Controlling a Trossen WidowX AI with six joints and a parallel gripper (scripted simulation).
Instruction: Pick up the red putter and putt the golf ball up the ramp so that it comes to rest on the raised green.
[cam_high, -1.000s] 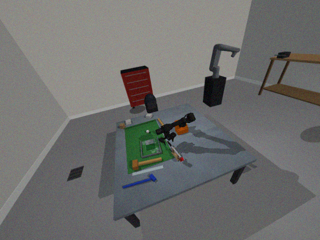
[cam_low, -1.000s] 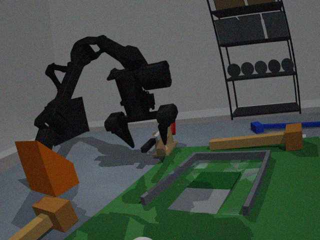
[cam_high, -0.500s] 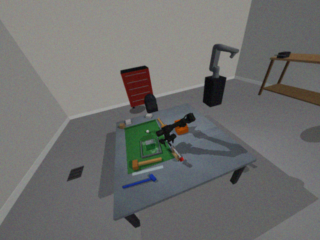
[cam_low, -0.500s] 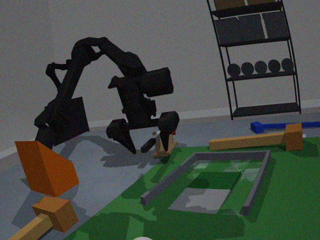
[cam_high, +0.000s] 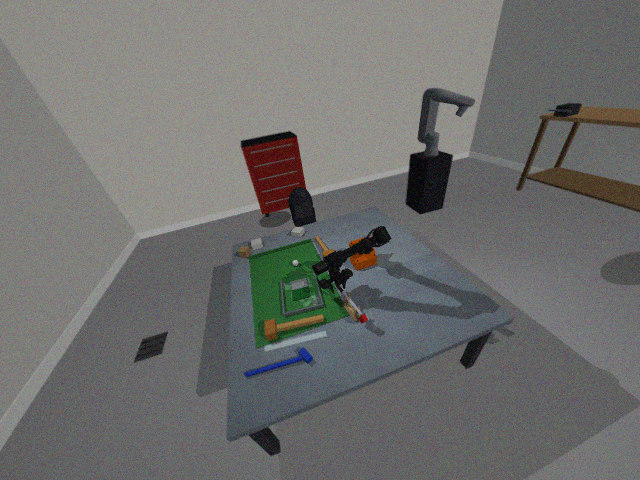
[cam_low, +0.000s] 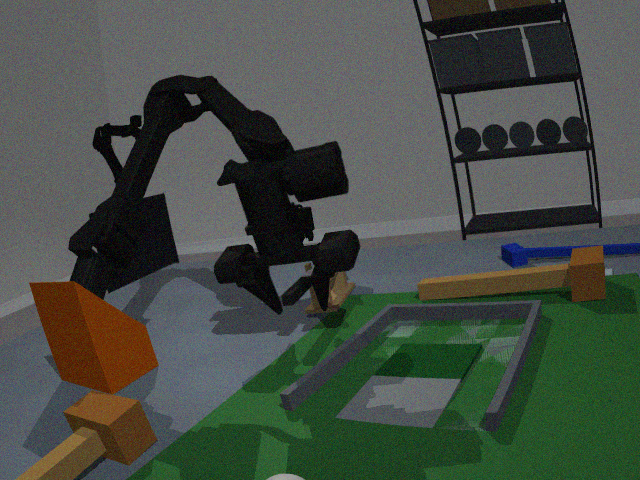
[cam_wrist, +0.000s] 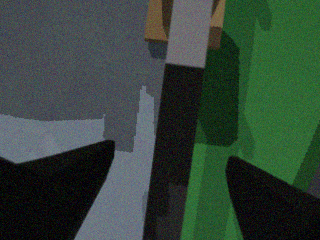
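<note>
My gripper tip is 30 mm past the red putter, 110 mm to the right of it and 30 mm below it. Round my gripper tip: white golf ball (190 mm ahead, 350 mm to the right, 10 mm below); blue mallet (370 mm ahead, 280 mm to the left, 20 mm below).
</note>
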